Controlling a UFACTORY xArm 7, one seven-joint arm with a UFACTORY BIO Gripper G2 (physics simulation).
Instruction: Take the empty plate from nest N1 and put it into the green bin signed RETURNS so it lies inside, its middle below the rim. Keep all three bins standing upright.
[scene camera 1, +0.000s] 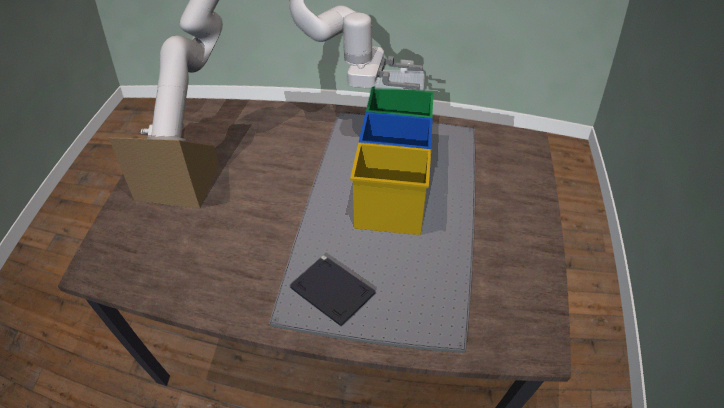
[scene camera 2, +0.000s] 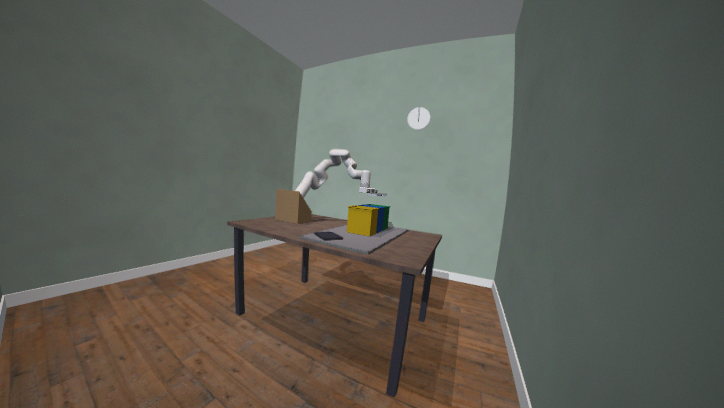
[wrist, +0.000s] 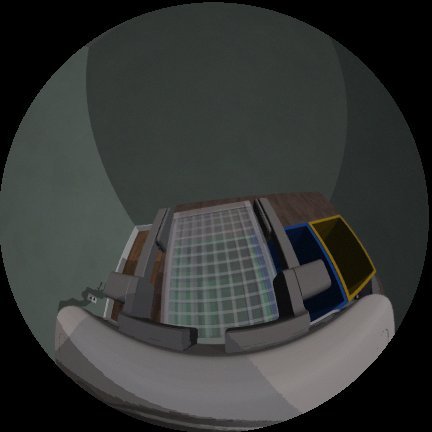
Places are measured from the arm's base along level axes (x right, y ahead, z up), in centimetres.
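Pixels of known places: end effector, tool point: (scene camera 1: 413, 77) (scene camera 2: 381, 194) (wrist: 212, 224); arm's base, origin of the base link: (scene camera 1: 165, 141) (scene camera 2: 295, 199).
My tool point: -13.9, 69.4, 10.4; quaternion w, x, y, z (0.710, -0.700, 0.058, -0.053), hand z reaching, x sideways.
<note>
For each thing: its top centre in the pictures, then the offset to it from my tool point, as dx, dy, dz. Level surfaces: height alone.
- clear plate, middle of its top: (wrist: 214, 257) (scene camera 1: 400, 75) -0.4, -3.5, +0.2
- green bin, middle of its top: (wrist: 215, 289) (scene camera 1: 400, 101) (scene camera 2: 377, 205) -1.3, -3.0, -9.1
- blue bin, middle of its top: (wrist: 302, 269) (scene camera 1: 397, 129) (scene camera 2: 370, 206) +11.8, -4.5, -9.1
- yellow bin, middle of its top: (scene camera 1: 392, 163) (wrist: 346, 247) (scene camera 2: 363, 207) +24.9, -5.9, -9.1
- black nest, middle of its top: (scene camera 1: 331, 287) (wrist: 364, 277) (scene camera 2: 328, 234) +49.4, -19.4, -25.6
- grey perforated mat, its level: dz -27.1
- wooden table, its level: dz -28.4
My gripper (scene camera 1: 421, 77) (scene camera 2: 382, 194) (wrist: 212, 212) is shut on the clear plate (scene camera 1: 406, 77) (wrist: 220, 270), one finger along each long side. The plate is held about level, high above the back of the table. The green bin (scene camera 1: 400, 102) (scene camera 2: 387, 217) stands upright at the back of the row; in the wrist view green shows through the plate's lower part. The blue bin (scene camera 1: 397, 129) (scene camera 2: 379, 221) (wrist: 301, 245) and the yellow bin (scene camera 1: 389, 207) (scene camera 2: 361, 221) stand upright in front of it. The black nest (scene camera 1: 331, 290) (scene camera 2: 328, 235) lies bare near the front. No RETURNS sign is readable.
The three bins stand close together on a grey perforated mat (scene camera 1: 405, 314) on the wooden table (scene camera 1: 243, 238). A tan wedge-shaped block (scene camera 1: 157, 172) (scene camera 2: 287, 205) stands at the left by the arm's base. The green wall (scene camera 1: 481, 65) is behind the table.
</note>
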